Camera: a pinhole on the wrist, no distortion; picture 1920 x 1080 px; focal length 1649.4 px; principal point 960.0 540.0 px. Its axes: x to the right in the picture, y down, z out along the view. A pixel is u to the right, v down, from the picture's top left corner.
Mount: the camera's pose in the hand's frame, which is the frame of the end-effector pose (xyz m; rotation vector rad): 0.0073 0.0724 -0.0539 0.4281 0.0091 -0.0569
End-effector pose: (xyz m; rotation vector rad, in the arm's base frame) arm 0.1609 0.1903 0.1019 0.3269 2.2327 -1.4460
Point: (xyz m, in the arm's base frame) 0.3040 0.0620 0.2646
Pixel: outside the picture
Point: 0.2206 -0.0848 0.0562
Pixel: 851 646
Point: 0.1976 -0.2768 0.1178
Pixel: 898 410
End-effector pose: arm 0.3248 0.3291 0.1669 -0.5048 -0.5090 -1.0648
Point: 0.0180 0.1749 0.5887
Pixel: outside the picture
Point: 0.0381 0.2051 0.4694
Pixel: outside the picture
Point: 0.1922 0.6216 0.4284
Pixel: 595 825
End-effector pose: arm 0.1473 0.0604 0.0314 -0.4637 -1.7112 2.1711
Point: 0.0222 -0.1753 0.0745
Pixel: 915 976
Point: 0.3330 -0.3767 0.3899
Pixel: outside the picture
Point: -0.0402 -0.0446 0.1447
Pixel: 1575 410
